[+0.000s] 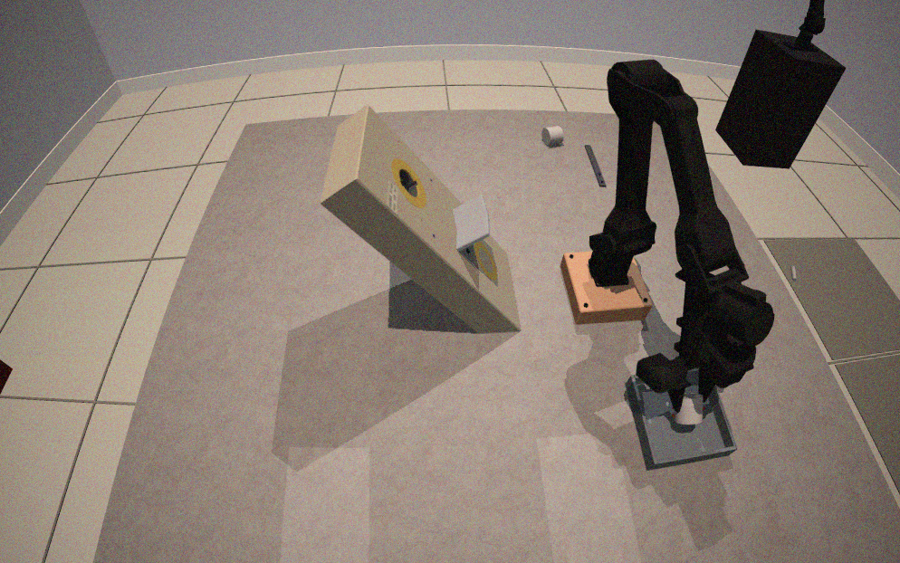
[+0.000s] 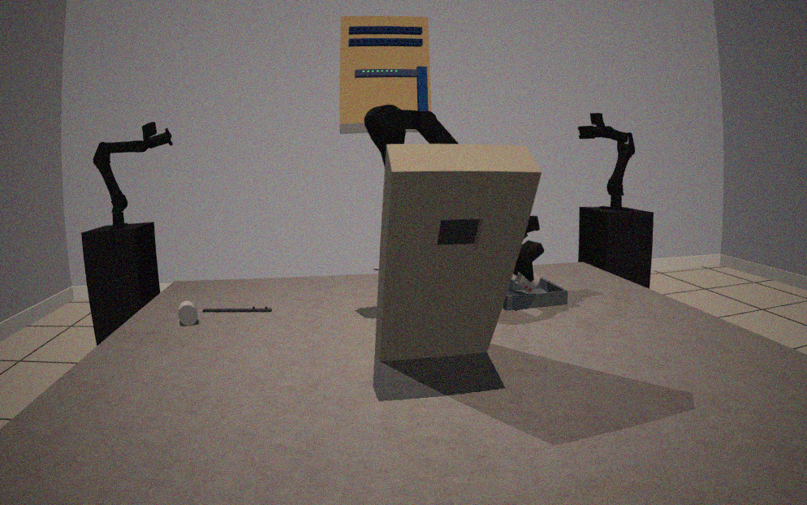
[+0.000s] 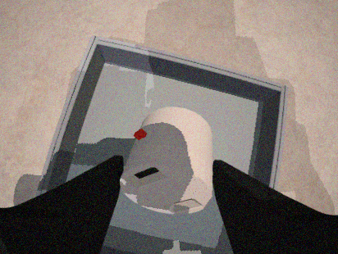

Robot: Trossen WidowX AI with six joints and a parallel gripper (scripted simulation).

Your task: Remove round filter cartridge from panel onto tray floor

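Right now the white filter cartridge is right at my gripper tip. Also, from my gripper tip: grey shelf (33 cm ahead, 28 cm to the right, 10 cm above); grey tray (4 cm below); beige service panel (38 cm ahead, 28 cm to the right, 12 cm above).
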